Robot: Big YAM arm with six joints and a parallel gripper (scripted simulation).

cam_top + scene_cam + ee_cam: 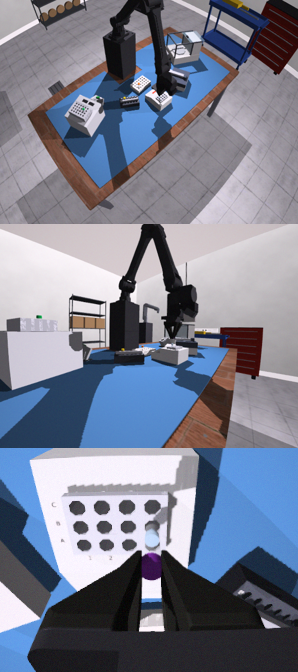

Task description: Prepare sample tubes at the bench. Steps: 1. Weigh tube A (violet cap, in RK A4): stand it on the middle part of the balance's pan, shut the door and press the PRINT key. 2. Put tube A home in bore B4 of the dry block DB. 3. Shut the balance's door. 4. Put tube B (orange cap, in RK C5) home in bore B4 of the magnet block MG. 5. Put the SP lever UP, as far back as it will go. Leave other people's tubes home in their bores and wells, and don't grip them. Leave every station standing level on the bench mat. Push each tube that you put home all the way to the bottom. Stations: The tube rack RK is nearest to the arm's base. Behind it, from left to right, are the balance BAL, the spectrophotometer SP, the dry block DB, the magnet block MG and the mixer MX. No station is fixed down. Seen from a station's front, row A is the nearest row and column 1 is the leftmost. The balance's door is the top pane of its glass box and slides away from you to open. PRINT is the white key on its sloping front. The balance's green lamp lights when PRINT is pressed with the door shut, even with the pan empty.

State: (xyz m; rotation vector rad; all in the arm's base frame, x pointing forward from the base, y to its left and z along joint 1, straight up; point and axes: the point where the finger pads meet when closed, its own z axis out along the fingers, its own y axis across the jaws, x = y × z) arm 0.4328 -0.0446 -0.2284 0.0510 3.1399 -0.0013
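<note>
Right now the violet-capped tube is 2 cm below my hand. Also, from my hand: magnet block MG: 14 cm to the right, 14 cm behind, 9 cm below; tube rack RK: 21 cm behind, 10 cm below, 3 cm to the left; dry block: 8 cm below, 3 cm to the left, 3 cm behind.
</note>
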